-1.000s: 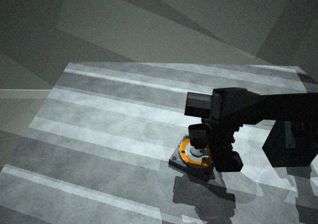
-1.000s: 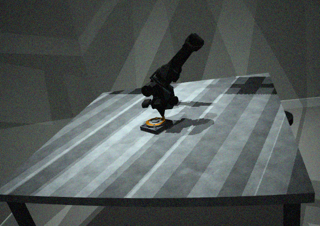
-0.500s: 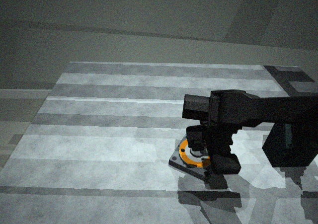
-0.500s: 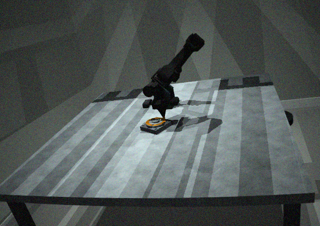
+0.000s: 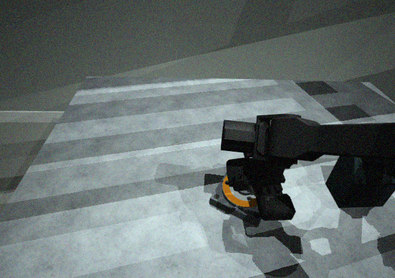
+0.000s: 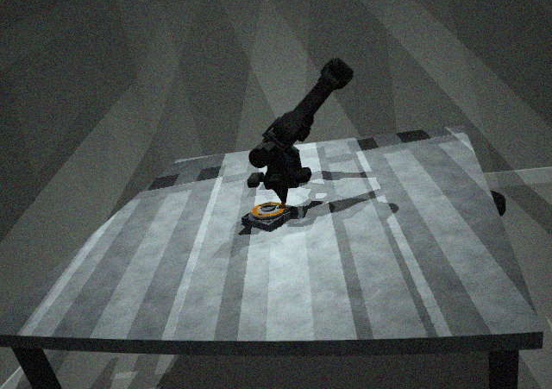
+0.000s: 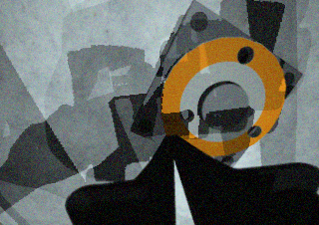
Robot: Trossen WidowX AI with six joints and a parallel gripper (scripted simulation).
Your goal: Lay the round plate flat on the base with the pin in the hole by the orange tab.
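My gripper tip is 2 cm short of the round plate and 2 cm to the left of it.
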